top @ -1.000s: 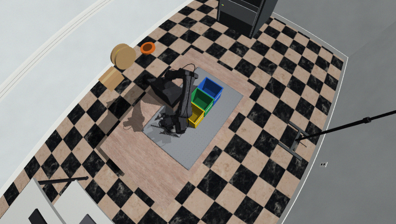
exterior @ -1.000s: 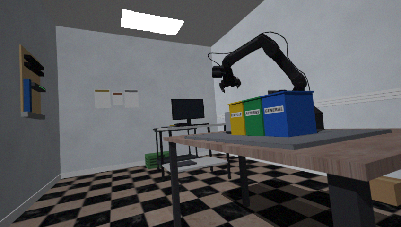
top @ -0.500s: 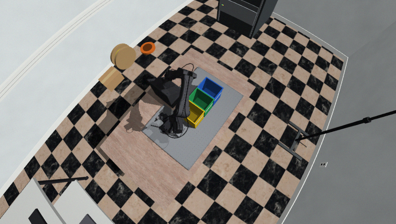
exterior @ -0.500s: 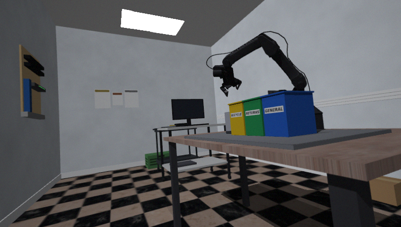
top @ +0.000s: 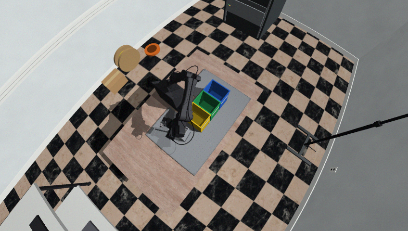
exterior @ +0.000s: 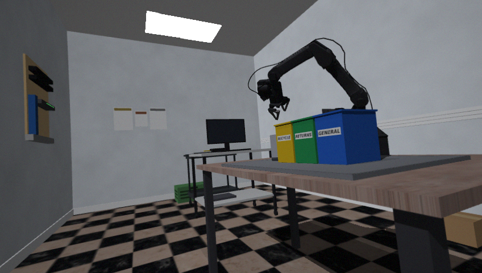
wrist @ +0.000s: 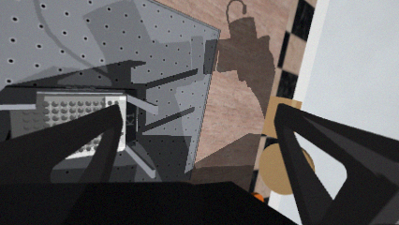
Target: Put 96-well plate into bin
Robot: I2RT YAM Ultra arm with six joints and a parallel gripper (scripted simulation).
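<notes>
The 96-well plate is 3 cm ahead of my hand, 6 cm to the left of it and 22 cm below it. Also, from my hand: blue general bin: 9 cm ahead, 49 cm to the left, 17 cm below; then green returns bin: 9 cm ahead, 36 cm to the left, 17 cm below; then yellow recycle bin: 8 cm ahead, 23 cm to the left, 17 cm below.
</notes>
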